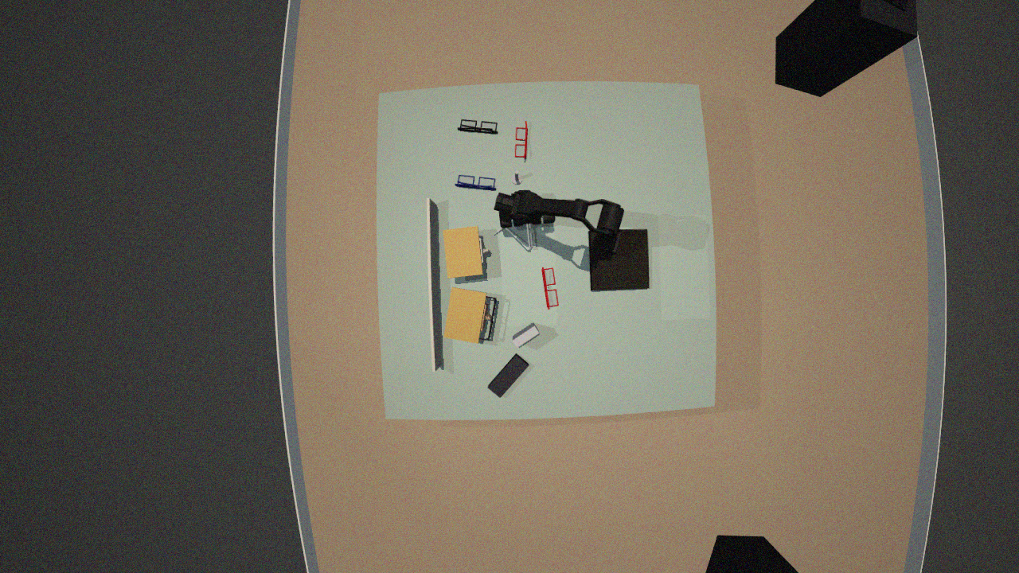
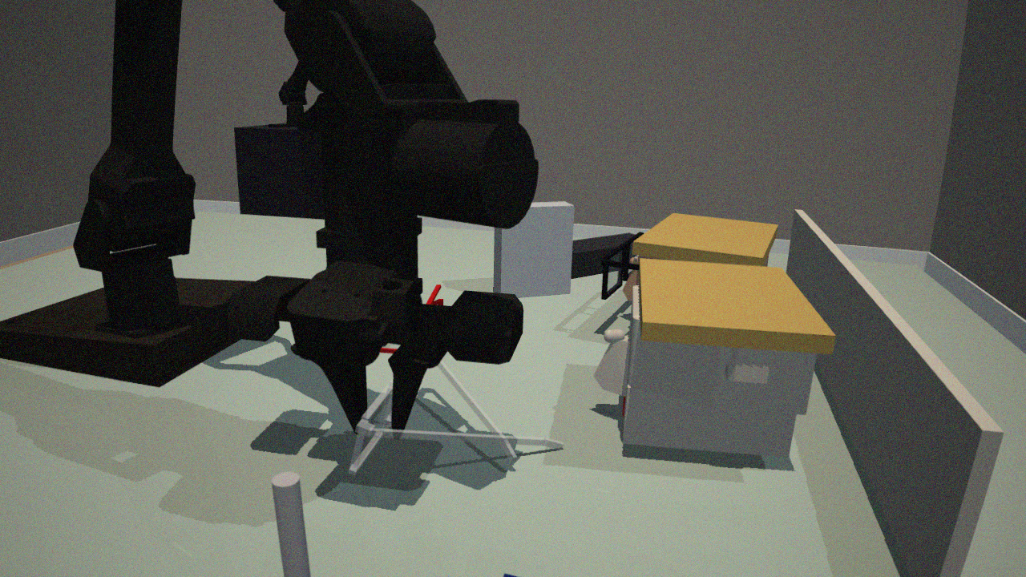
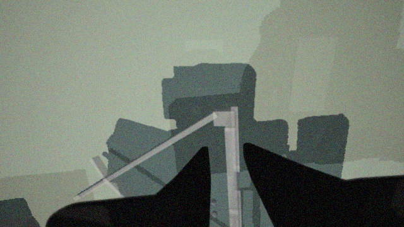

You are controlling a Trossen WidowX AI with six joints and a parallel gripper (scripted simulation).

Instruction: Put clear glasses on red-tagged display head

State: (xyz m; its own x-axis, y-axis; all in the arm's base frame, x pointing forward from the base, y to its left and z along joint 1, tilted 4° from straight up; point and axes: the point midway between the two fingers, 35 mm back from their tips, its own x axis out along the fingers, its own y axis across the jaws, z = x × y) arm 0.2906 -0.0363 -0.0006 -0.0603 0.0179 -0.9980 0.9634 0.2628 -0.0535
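Right now my gripper tip is 60 mm short of the pale round peg, 150 mm to the left of it and 10 mm below it. Round my gripper tip: wall panel (290 mm ahead, 280 mm to the left, 40 mm above); dark block (20 mm behind, 570 mm to the left); white box (60 mm behind, 400 mm to the left, 40 mm above).
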